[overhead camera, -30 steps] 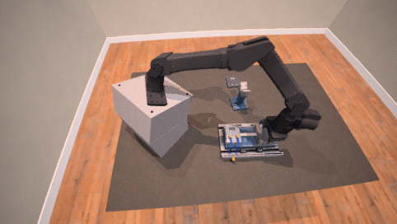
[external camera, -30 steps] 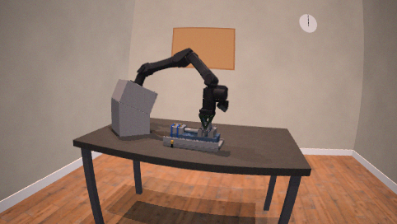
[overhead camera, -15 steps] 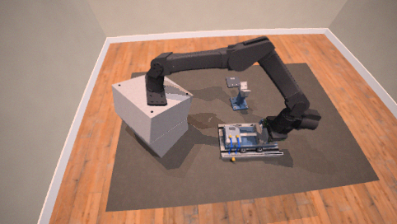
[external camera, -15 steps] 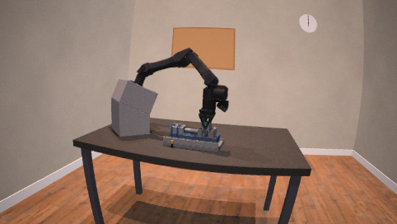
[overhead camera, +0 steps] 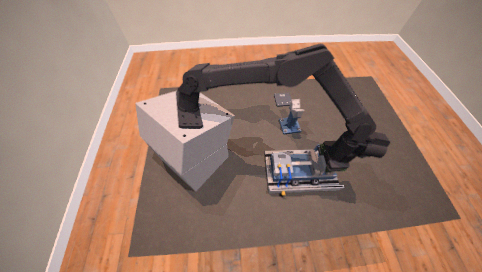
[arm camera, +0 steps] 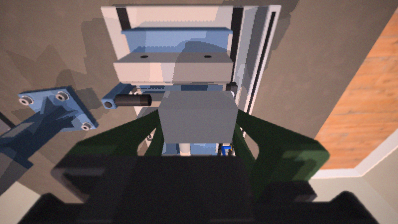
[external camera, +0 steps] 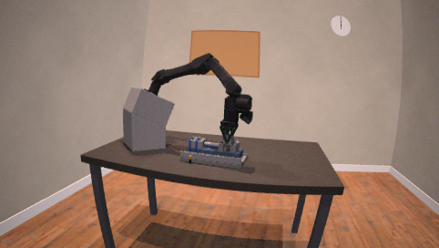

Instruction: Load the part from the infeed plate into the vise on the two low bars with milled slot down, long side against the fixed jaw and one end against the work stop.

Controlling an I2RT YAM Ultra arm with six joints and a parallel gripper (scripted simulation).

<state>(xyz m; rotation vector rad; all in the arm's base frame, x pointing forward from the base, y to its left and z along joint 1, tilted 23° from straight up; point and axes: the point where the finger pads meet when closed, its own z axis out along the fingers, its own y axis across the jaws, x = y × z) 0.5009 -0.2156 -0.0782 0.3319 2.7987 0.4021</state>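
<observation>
The part is 1 cm below my hand. Also, from my hand: moving jaw 3 cm behind, 3 cm to the left, 4 cm below; fixed jaw 4 cm ahead, 1 cm to the left, 4 cm below; work stop 2 cm ahead, 7 cm to the left, 2 cm below.
</observation>
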